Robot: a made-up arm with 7 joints. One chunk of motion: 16 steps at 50 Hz.
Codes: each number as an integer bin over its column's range. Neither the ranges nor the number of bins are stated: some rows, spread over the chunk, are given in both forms.
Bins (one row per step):
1: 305 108 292 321 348 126 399
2: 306 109 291 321 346 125 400
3: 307 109 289 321 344 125 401
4: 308 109 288 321 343 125 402
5: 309 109 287 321 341 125 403
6: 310 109 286 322 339 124 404
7: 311 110 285 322 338 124 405
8: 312 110 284 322 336 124 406
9: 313 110 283 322 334 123 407
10: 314 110 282 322 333 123 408
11: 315 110 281 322 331 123 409
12: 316 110 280 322 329 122 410
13: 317 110 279 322 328 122 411
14: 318 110 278 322 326 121 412
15: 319 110 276 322 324 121 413
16: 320 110 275 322 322 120 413
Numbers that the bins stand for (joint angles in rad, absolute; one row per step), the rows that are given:
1: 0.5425 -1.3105 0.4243 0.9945 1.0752 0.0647 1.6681
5: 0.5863 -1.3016 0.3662 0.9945 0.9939 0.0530 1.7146
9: 0.6301 -1.2927 0.3197 1.0034 0.9125 0.0298 1.7611
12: 0.6630 -1.2927 0.2848 1.0034 0.8544 0.0182 1.7959
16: 0.7068 -1.2927 0.2267 1.0034 0.7730 -0.0051 1.8308
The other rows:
2: 0.5534 -1.3016 0.4127 0.9945 1.0520 0.0530 1.6797
3: 0.5644 -1.3016 0.3894 0.9945 1.0287 0.0530 1.6913
4: 0.5753 -1.3016 0.3778 0.9945 1.0171 0.0530 1.7030
6: 0.5973 -1.3016 0.3545 1.0034 0.9706 0.0414 1.7262
7: 0.6082 -1.2927 0.3429 1.0034 0.9590 0.0414 1.7378
8: 0.6192 -1.2927 0.3313 1.0034 0.9358 0.0414 1.7495
10: 0.6411 -1.2927 0.3080 1.0034 0.9009 0.0298 1.7727
11: 0.6521 -1.2927 0.2964 1.0034 0.8776 0.0298 1.7843
13: 0.6740 -1.2927 0.2732 1.0034 0.8428 0.0182 1.8076
14: 0.6849 -1.2927 0.2615 1.0034 0.8195 0.0065 1.8192
15: 0.6959 -1.2927 0.2383 1.0034 0.7963 0.0065 1.8308

